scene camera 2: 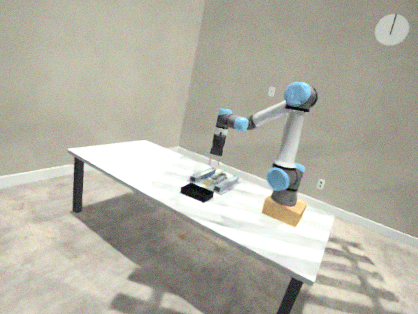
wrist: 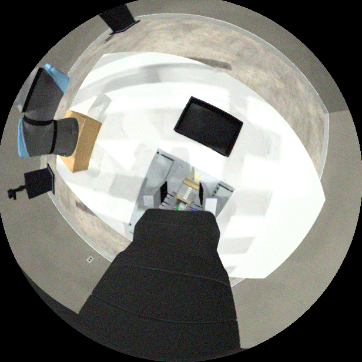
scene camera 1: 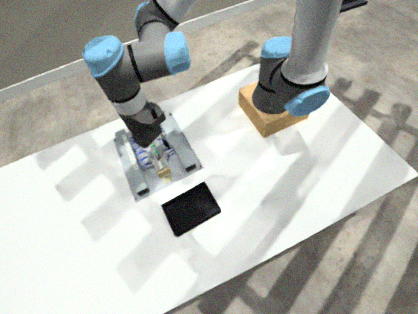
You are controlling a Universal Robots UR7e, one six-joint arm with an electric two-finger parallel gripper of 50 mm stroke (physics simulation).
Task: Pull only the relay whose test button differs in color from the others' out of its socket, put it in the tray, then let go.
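Frame: origin at the arm's base, x back, y right, z up, level; millimetres.
Seen in the pictures: gripper, fingertip midpoint: (scene camera 2: 213, 165) (scene camera 1: 161, 152); arm's base, link origin: (scene camera 2: 283, 200) (scene camera 1: 272, 99).
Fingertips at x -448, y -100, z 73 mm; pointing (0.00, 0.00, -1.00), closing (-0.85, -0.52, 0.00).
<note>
Pixels of each thing's top centre, then the offset from my fingertips to it. "*": a spot on its surface instead.
- grey panel, top centre: (scene camera 1: 154, 151) (scene camera 2: 214, 180) dz -150, dx -38, dy +130 mm
- green test button, top centre: (scene camera 1: 151, 146) dz -90, dx -36, dy +111 mm
- black tray, surface spot: (scene camera 1: 191, 210) * dz -157, dx +15, dy -149 mm
- yellowish block, top centre: (scene camera 1: 160, 164) dz -113, dx -30, dy +38 mm
The relay row stands on a grey panel (scene camera 1: 178, 171) (wrist: 151, 176). A green test button (scene camera 1: 154, 147) (wrist: 177, 208) shows by the gripper; most of the row is hidden by the gripper, and I cannot make out a button of another color. My gripper (scene camera 1: 152, 156) (scene camera 2: 214, 164) (wrist: 182, 188) points down low over the row, open and empty, with one finger to each side of the row in the wrist view. Whether the fingertips flank one particular relay is too small to tell. The black tray (scene camera 1: 191, 210) (scene camera 2: 197, 192) (wrist: 208, 126) lies beside the panel, empty.
Grey ducts (scene camera 1: 183, 147) (scene camera 2: 227, 184) run along both sides of the panel. Blue wires (scene camera 1: 141, 155) flank the row. A yellowish block (scene camera 1: 164, 173) (wrist: 193, 180) sits at the row's tray-side end. The arm's base stands on a wooden block (scene camera 1: 266, 124) (scene camera 2: 284, 210) (wrist: 88, 145).
</note>
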